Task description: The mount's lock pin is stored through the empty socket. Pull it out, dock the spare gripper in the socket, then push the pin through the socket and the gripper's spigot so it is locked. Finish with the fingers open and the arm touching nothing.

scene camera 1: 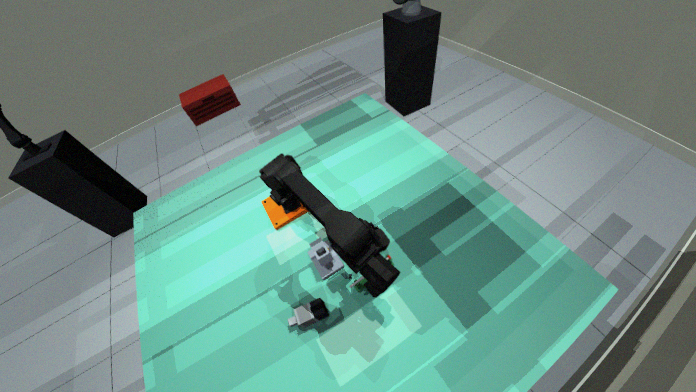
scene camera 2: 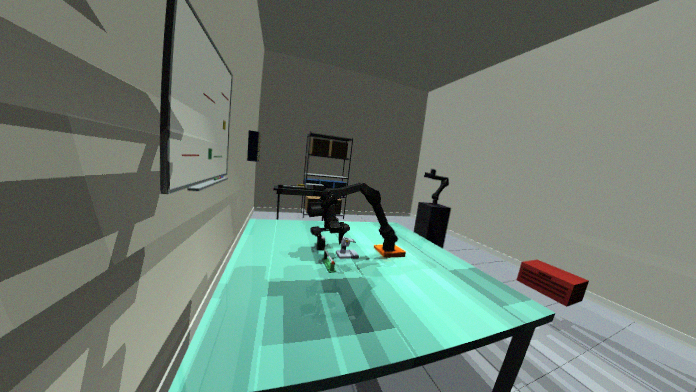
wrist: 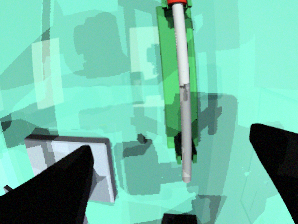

Note:
My gripper is open, holding nothing. Also in view: a spare gripper and a grey mount.

